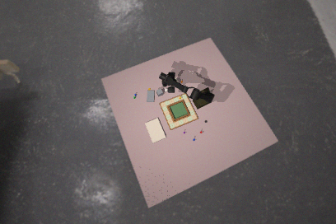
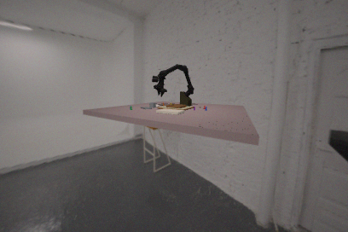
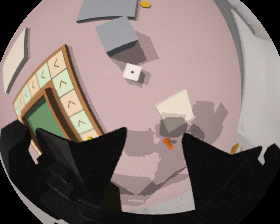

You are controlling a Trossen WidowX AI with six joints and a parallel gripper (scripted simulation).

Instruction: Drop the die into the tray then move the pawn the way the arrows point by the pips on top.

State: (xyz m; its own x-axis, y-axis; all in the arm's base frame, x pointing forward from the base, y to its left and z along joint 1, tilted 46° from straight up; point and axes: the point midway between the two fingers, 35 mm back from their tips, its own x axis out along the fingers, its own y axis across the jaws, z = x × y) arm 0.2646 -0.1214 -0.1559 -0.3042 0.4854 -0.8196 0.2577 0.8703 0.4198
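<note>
Right now my gripper tip is 6 cm short of the grey die and 11 cm above it. The rest, counted from my gripper tip: green tray (1 cm ahead, 24 cm to the left, 12 cm below); small white card (5 cm behind, 8 cm to the right, 12 cm below); yellow pawn (5 cm behind, 12 cm to the left, 9 cm below).
</note>
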